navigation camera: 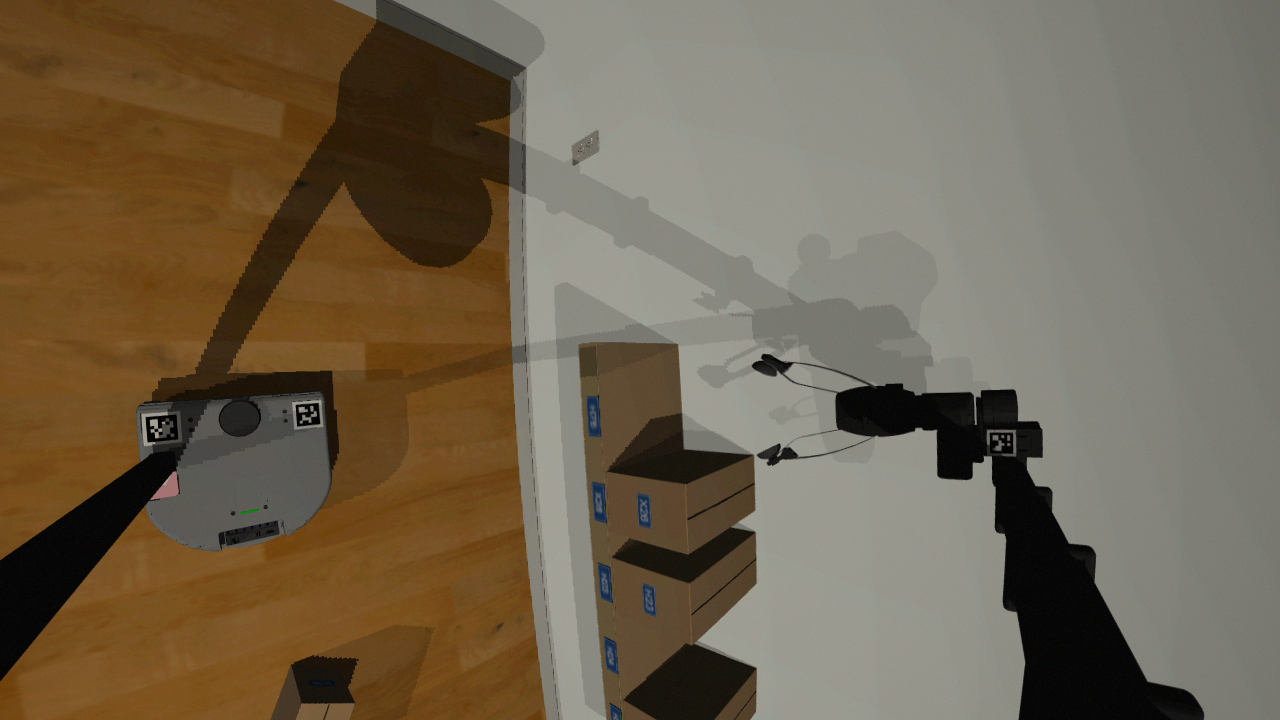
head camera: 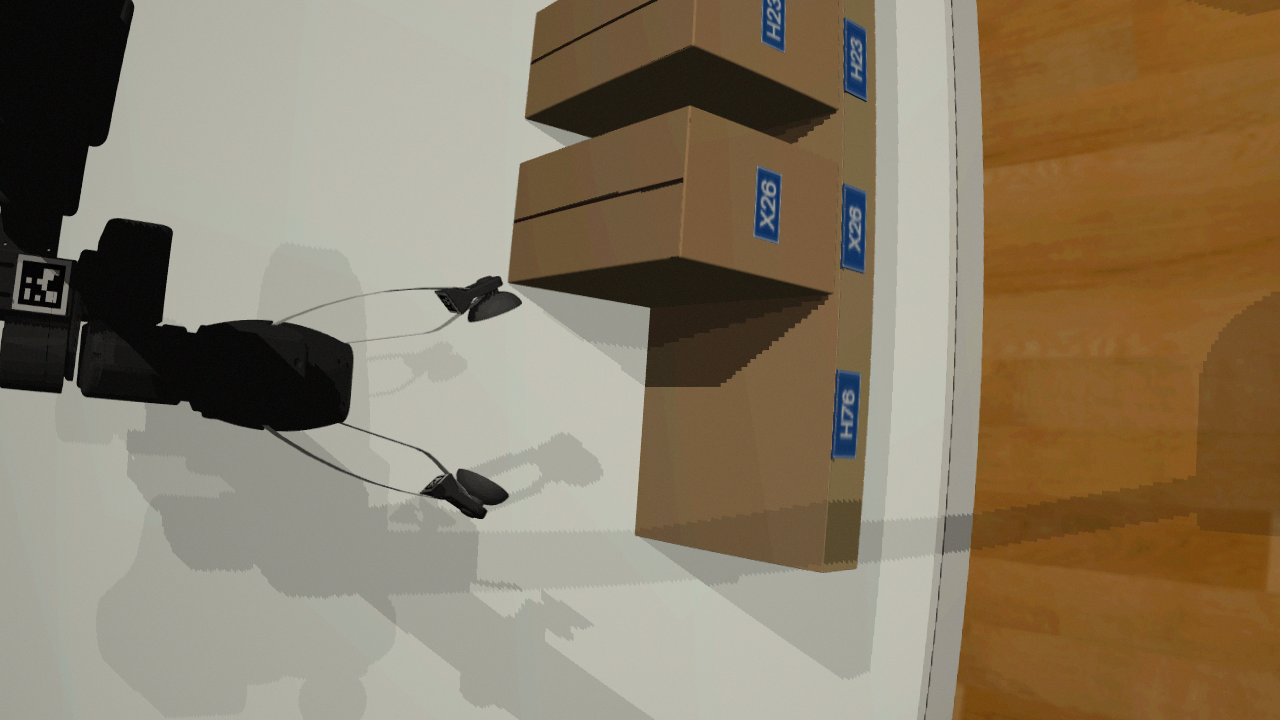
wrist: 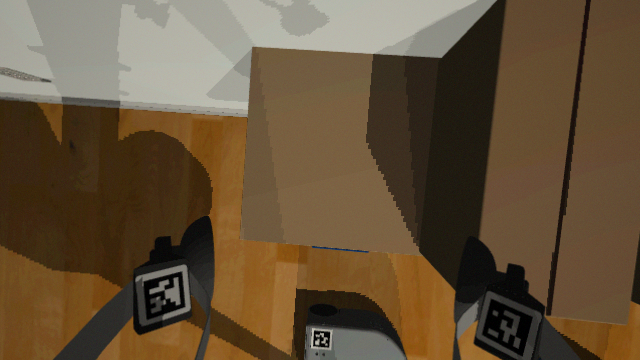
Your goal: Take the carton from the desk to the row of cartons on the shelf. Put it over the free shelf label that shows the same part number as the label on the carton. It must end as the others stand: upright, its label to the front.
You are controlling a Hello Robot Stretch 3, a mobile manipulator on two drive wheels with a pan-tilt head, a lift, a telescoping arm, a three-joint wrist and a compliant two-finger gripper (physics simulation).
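Places are measured from the robot's base along level axes (x back, y left, z down), in centimetres.
Pixels of known places: gripper, fingertip midpoint: (navigation camera: 756, 410) (head camera: 509, 399); robot's base at its link origin: (navigation camera: 240, 416).
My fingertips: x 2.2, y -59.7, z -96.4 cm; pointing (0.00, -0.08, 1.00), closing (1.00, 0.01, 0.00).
Observation:
For each thing: its top centre in the pictures, then the offset to it from my fingertips. "spot": a spot on its surface instead. Level surfaces: height alone.
- Blue label H76 at a spot on its surface: (head camera: 846, 414) (navigation camera: 593, 416) spot: dx +0.8, dy +6.8, dz +29.3 cm
- shelf at its surface level: dz +27.9 cm
- Carton X26 at its top centre: (head camera: 587, 202) (navigation camera: 725, 499) dx +17.5, dy -6.2, dz +9.8 cm
- carton H23 at its top centre: (head camera: 603, 25) (navigation camera: 727, 583) dx +34.3, dy -5.9, dz +9.8 cm
- label at a spot on its surface: (navigation camera: 610, 655) spot: dx +50.2, dy +7.6, dz +29.5 cm
- wooden floor at its surface level: dz +96.4 cm
- outlet at its top centre: (navigation camera: 598, 140) dx -73.5, dy -20.4, dz +50.7 cm
My gripper (head camera: 488, 396) (navigation camera: 770, 409) (wrist: 334, 255) is open and empty, at the wall side of the shelf's free end. Blue label H76 (head camera: 846, 414) (navigation camera: 593, 416) on the shelf (head camera: 733, 447) (navigation camera: 640, 385) (wrist: 310, 150) has no carton over it. Carton X26 (head camera: 725, 214) (navigation camera: 644, 528) (wrist: 540, 150) stands upright over its label, and carton H23 (head camera: 760, 80) (navigation camera: 653, 617) stands beside it. A label (navigation camera: 610, 655) past H23 is too small to read and seems free. A carton (navigation camera: 326, 710) with an unreadable blue label lies low at the navigation view's bottom edge; whether on the floor or a desk, I cannot tell.
Another carton (navigation camera: 693, 694) stands farther along the row. The grey robot base (navigation camera: 259, 474) (wrist: 350, 342) is on the wooden floor (navigation camera: 429, 501) in front of the shelf. The pale wall (head camera: 402, 179) (navigation camera: 895, 134) is behind the row, with an outlet (navigation camera: 585, 146). Shadows of the arm fall on it.

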